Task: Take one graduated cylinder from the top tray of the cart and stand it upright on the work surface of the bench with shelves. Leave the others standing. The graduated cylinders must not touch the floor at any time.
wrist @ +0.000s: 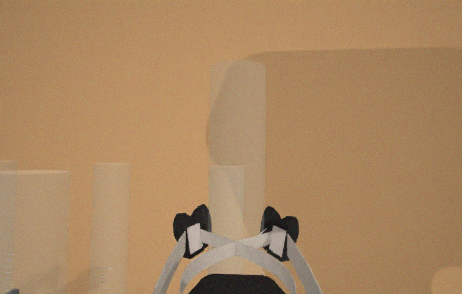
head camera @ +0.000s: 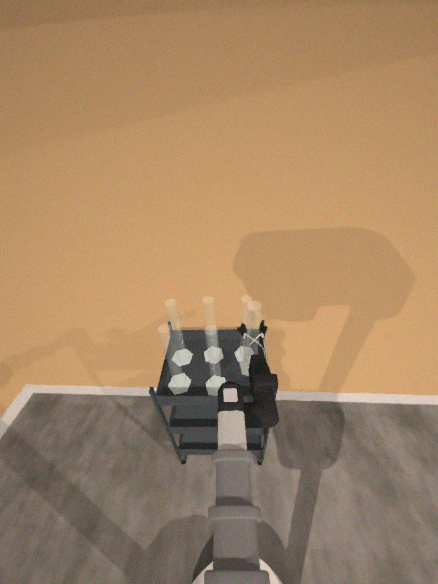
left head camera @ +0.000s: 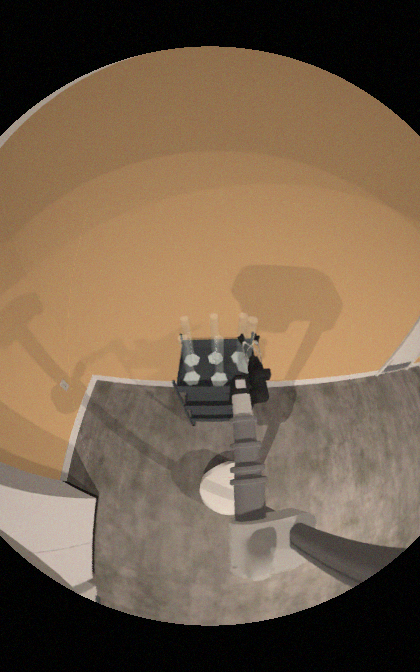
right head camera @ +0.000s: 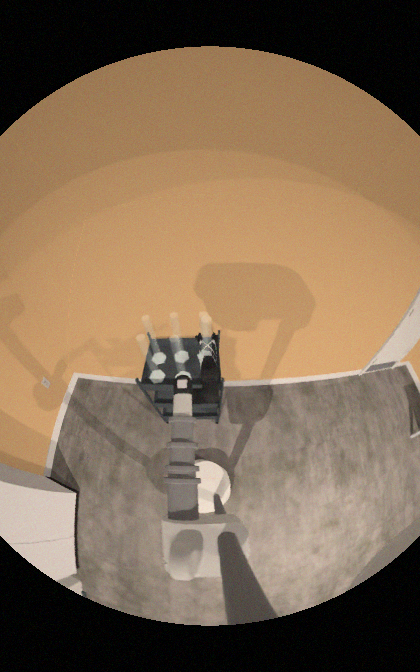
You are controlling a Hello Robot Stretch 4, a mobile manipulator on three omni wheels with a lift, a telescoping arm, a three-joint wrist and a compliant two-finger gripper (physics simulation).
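Places are measured from the robot's base along level axes (x up, y right, z ahead), in centimetres.
Pixels of known places: gripper, fingertip midpoint: (wrist: 235, 221) (head camera: 251, 324).
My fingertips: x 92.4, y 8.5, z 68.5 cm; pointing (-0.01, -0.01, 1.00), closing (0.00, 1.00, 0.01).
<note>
Behind a point stands the place of what it marks.
My gripper (head camera: 253, 328) {x 92.4, y 8.5, z 68.5 cm} (left head camera: 249, 338) (right head camera: 207, 337) (wrist: 235, 221) {x 92.4, y 8.5, z 68.5 cm} is shut on a translucent graduated cylinder (head camera: 254, 313) {x 103.7, y 8.2, z 62.0 cm} (wrist: 255, 125) {x 100.6, y 9.7, z 62.5 cm} and holds it upright at the right side of the cart's top tray (head camera: 197, 372) {x 63.5, y -14.0, z 68.6 cm} (left head camera: 204, 369). Its top stands above that of the slim cylinder (wrist: 226, 200) behind it in the wrist view. Its base is hidden behind the gripper. Several other cylinders stand upright on the tray, among them a left back one (head camera: 173, 320) {x 89.6, y -21.0, z 74.5 cm}, a middle back one (head camera: 209, 312) {x 92.4, y -6.8, z 75.3 cm} and a right back one (head camera: 246, 301) {x 97.0, y 7.2, z 75.6 cm}. The bench with shelves cannot be made out.
The orange wall (head camera: 200, 175) {x 136.5, y -7.1, z 92.9 cm} rises behind the cart. The arm (head camera: 233, 480) {x 103.4, y 0.1, z 21.8 cm} (left head camera: 246, 430) reaches over the cart's front. A white cabinet-like block (left head camera: 50, 520) (right head camera: 40, 520) stands at the lower left. A light door-like panel (right head camera: 395, 345) shows at the right.
</note>
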